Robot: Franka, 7 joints.
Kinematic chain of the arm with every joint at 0, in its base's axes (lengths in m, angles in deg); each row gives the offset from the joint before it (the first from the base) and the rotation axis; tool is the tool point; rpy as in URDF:
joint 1: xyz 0 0 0.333 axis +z
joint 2: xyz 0 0 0 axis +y
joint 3: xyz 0 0 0.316 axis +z
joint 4: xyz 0.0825 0 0 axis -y
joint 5: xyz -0.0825 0 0.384 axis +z
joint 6: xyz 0 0 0 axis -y
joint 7: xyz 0.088 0 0 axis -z
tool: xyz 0 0 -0.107 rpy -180 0 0
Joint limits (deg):
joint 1: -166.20..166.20
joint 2: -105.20..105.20
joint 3: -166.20..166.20
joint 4: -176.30..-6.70
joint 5: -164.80..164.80
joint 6: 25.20..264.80
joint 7: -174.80..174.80
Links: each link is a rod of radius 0.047 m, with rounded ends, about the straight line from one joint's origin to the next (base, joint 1, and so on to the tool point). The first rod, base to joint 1, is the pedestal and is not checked.
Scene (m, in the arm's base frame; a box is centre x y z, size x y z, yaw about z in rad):
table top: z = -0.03
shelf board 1: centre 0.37 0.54 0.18 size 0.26 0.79 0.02 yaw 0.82
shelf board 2: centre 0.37 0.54 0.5 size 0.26 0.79 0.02 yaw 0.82
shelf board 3: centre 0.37 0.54 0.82 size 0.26 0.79 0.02 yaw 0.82
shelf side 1: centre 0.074 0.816 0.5 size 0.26 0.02 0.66 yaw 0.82
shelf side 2: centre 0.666 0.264 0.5 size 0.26 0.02 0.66 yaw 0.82
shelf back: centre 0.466 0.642 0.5 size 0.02 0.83 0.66 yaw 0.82
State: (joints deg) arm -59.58 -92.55 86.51 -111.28 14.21 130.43 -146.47
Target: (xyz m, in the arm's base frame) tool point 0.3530 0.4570 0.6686
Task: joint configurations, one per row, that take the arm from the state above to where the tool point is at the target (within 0.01 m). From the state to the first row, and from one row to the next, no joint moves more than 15 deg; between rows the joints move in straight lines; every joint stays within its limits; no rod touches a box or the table.
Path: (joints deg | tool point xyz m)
1: -59.29 -94.91 85.12 -123.46 21.13 133.46 -148.14 | 0.4307 0.3572 0.3667
2: -59.01 -97.27 83.74 -135.63 28.05 136.48 -149.80 | 0.4265 0.2570 0.3833
3: -58.72 -99.63 82.35 -147.81 34.97 139.51 -151.47 | 0.4013 0.1585 0.4018
4: -58.44 -101.99 80.97 -159.99 41.88 142.53 -153.13 | 0.3558 0.0654 0.4188
5: -53.24 -99.64 69.73 -149.61 31.91 135.76 -150.91 | 0.3532 0.1722 0.4835
6: -48.04 -97.28 58.48 -139.24 21.94 128.98 -148.69 | 0.3058 0.2606 0.5704
7: -42.85 -94.92 47.24 -128.87 11.96 122.21 -146.47 | 0.2198 0.3141 0.6686
8: -51.79 -87.85 53.96 -115.40 12.87 128.81 -146.47 | 0.2880 0.3924 0.6716
9: -60.73 -80.77 60.68 -101.94 13.77 135.42 -146.47 | 0.3530 0.4569 0.6686

